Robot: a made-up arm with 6 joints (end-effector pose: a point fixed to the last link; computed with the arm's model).
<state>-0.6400 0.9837 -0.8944 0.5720 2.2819 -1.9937</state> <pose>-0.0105 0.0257 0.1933 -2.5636 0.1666 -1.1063</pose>
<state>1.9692 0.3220 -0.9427 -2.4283 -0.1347 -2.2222</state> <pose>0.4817 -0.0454 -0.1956 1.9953 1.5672 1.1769</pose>
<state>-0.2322 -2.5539 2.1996 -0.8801 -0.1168 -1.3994</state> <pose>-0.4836 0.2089 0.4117 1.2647 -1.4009 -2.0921</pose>
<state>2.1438 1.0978 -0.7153 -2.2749 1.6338 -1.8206</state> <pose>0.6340 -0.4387 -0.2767 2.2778 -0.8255 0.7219</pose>
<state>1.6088 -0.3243 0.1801 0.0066 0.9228 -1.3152</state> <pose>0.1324 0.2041 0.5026 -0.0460 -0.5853 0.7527</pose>
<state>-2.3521 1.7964 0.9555 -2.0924 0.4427 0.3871</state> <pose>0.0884 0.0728 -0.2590 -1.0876 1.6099 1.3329</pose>
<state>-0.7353 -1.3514 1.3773 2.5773 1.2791 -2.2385</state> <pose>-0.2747 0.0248 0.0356 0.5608 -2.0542 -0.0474</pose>
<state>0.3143 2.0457 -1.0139 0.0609 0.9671 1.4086</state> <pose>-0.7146 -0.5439 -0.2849 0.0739 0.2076 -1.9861</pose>
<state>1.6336 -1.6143 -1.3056 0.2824 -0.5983 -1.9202</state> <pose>-0.3872 -0.0455 0.1815 -0.7558 -1.4987 0.2537</pose>
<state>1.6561 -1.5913 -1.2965 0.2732 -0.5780 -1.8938</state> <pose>-0.3897 -0.0398 0.1797 -0.7634 -1.5114 0.2731</pose>
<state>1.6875 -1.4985 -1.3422 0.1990 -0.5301 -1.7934</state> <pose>-0.3940 -0.0267 0.2159 -0.7910 -1.4714 0.4353</pose>
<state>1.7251 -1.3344 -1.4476 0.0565 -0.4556 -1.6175</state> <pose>-0.3885 -0.0114 0.3027 -0.7789 -1.3603 0.7532</pose>
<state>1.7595 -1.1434 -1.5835 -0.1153 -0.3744 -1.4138</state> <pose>-0.3494 0.0005 0.4283 -0.6574 -1.1911 1.1195</pose>
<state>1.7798 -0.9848 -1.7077 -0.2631 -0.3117 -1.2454</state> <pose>-0.2744 0.0127 0.5471 -0.4693 -1.0145 1.3925</pose>
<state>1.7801 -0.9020 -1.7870 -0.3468 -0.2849 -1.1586</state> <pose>-0.2090 0.0257 0.6127 -0.3389 -0.8944 1.5192</pose>
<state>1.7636 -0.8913 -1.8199 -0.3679 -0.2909 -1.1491</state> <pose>-0.1851 0.0342 0.6275 -0.3120 -0.8463 1.5430</pose>
